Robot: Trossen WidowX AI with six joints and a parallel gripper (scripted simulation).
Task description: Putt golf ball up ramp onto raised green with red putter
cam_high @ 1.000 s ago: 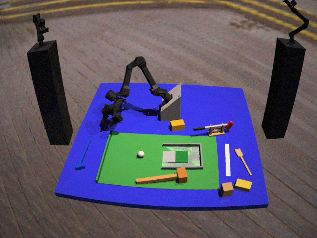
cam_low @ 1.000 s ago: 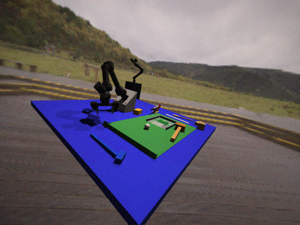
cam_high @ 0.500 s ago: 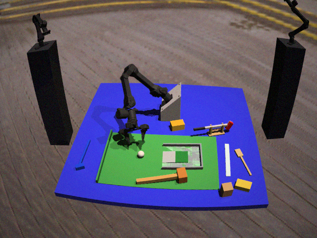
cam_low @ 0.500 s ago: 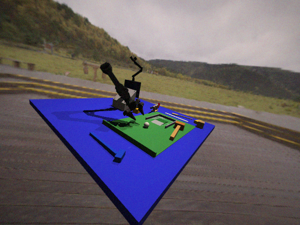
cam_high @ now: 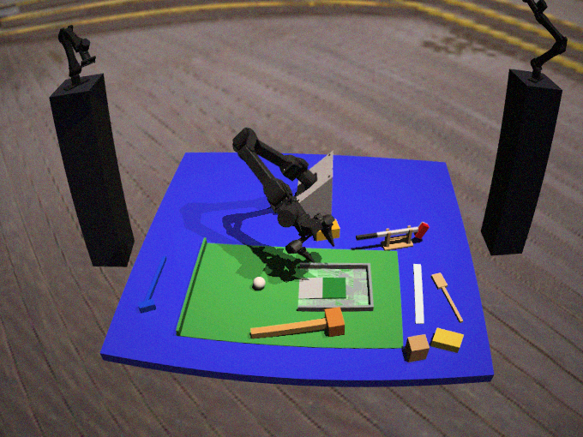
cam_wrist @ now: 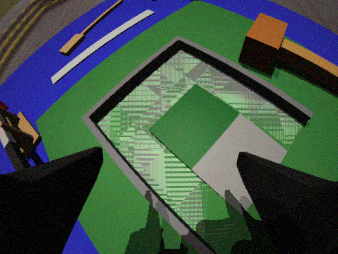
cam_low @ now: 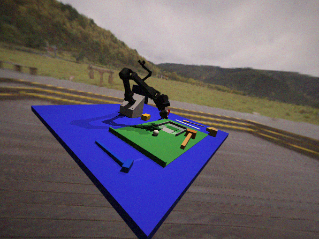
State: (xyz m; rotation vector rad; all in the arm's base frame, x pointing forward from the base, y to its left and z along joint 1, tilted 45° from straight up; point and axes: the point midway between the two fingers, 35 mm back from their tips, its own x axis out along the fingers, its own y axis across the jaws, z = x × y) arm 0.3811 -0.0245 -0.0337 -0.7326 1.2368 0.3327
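Right now my gripper tip is 16 cm past the red putter, 28 cm to the right of it and 5 cm above it. The rest, counted from my gripper tip: yellow block 24 cm behind, 2 cm to the left, 8 cm below; wooden stand 16 cm behind, 29 cm to the left, 7 cm below; white golf ball 5 cm ahead, 22 cm to the right, 8 cm below.
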